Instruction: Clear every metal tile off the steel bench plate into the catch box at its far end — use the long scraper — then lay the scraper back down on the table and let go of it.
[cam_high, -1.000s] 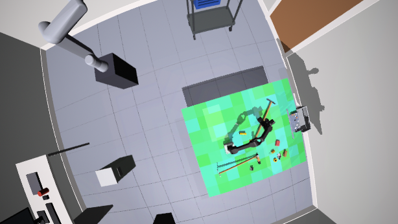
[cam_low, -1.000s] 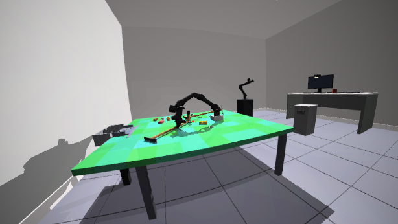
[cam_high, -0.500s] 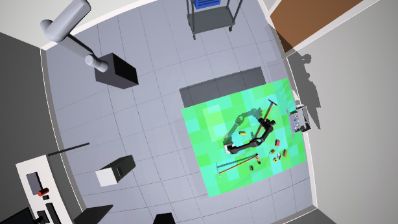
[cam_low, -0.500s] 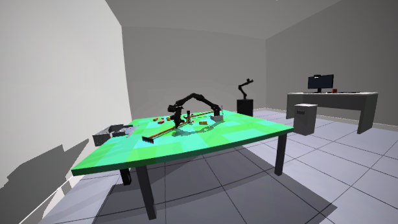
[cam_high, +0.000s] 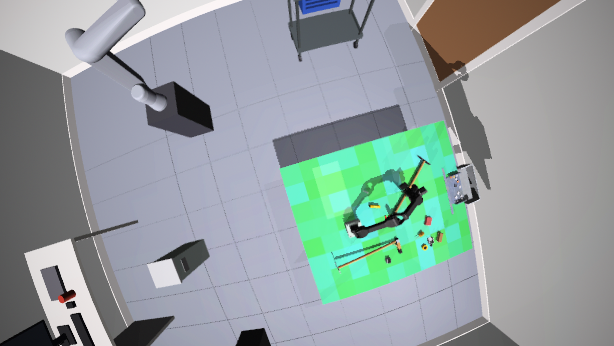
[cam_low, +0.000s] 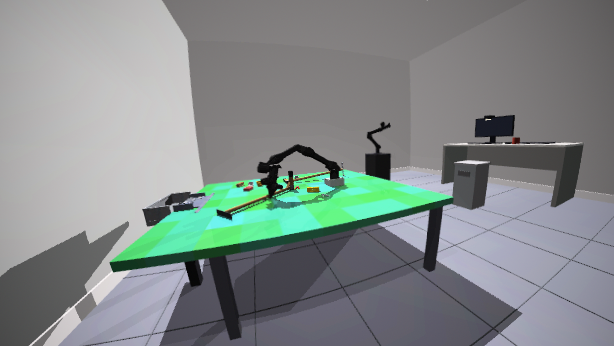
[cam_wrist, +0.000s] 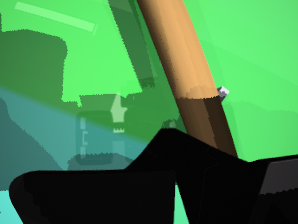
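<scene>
Now: the long scraper 3 cm ahead of my gripper tip and 5 cm above it. Also, from my gripper tip: red block: 17 cm ahead, 34 cm to the right; red-handled tool: 22 cm behind, 23 cm to the right, 1 cm below; yellow piece: 30 cm behind, 6 cm to the right, 2 cm above.
</scene>
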